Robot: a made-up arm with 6 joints. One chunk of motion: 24 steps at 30 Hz.
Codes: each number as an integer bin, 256 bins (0 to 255) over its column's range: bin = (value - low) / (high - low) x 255, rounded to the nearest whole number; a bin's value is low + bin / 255 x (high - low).
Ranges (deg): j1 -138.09..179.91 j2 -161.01..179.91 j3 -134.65..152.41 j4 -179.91..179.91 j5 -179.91..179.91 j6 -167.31..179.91
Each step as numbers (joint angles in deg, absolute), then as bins.
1 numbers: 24.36 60.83 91.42 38.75 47.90 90.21
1 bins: 130 166 201 155 161 189
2 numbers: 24.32 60.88 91.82 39.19 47.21 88.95
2 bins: 130 166 201 155 161 188
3 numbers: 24.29 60.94 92.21 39.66 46.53 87.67
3 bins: 130 166 202 156 160 187
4 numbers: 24.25 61.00 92.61 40.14 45.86 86.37
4 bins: 130 166 202 156 160 186
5 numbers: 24.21 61.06 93.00 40.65 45.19 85.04
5 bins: 130 166 202 156 160 185
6 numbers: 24.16 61.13 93.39 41.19 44.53 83.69
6 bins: 130 166 203 157 159 184
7 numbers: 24.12 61.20 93.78 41.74 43.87 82.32
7 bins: 130 166 203 157 159 183
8 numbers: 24.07 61.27 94.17 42.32 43.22 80.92
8 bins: 130 166 203 157 158 182
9 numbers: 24.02 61.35 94.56 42.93 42.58 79.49
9 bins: 130 166 204 158 158 181
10 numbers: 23.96 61.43 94.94 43.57 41.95 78.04
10 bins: 130 166 204 158 157 180
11 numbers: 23.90 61.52 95.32 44.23 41.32 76.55
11 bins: 130 166 204 159 157 179
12 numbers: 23.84 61.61 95.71 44.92 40.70 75.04
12 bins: 130 167 205 159 156 178
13 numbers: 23.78 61.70 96.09 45.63 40.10 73.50
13 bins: 130 167 205 160 156 177
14 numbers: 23.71 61.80 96.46 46.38 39.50 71.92
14 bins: 130 167 205 160 155 176
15 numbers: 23.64 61.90 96.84 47.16 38.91 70.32
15 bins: 130 167 206 161 155 175
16 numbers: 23.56 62.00 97.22 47.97 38.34 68.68
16 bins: 130 167 206 161 155 173
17 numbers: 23.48 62.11 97.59 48.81 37.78 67.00
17 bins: 130 167 206 162 154 172
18 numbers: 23.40 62.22 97.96 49.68 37.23 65.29
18 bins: 129 167 207 163 154 171
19 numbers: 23.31 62.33 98.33 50.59 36.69 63.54
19 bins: 129 167 207 163 154 170
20 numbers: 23.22 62.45 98.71 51.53 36.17 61.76
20 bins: 129 167 207 164 153 168
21 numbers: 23.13 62.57 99.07 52.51 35.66 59.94
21 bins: 129 167 208 165 153 167
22 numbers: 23.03 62.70 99.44 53.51 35.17 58.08
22 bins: 129 167 208 165 152 166
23 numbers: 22.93 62.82 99.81 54.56 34.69 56.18
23 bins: 129 167 208 166 152 164
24 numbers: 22.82 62.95 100.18 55.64 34.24 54.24
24 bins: 129 168 209 167 152 163
